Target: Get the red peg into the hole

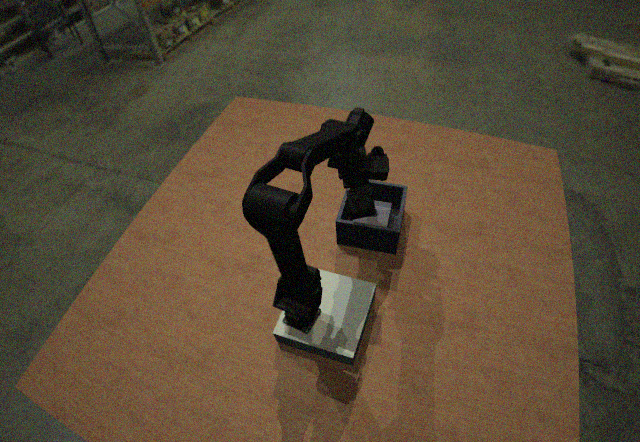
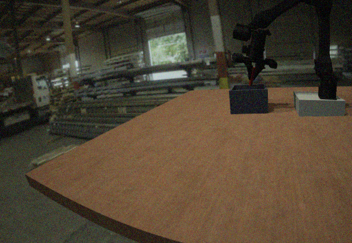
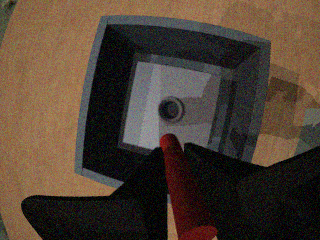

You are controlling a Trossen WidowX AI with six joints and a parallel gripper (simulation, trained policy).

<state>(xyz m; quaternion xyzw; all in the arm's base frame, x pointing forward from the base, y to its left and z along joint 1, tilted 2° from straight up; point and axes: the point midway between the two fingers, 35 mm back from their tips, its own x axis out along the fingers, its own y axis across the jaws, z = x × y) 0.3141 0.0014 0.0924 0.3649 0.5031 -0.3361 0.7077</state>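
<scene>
Right now my gripper tip is 1 cm past the red peg, 1 cm to the right of it and 2 cm below it. Round my gripper tip: dark blue box (2 cm ahead, 2 cm to the right, 10 cm below); grey plate (2 cm ahead, 2 cm to the right, 8 cm below).
</scene>
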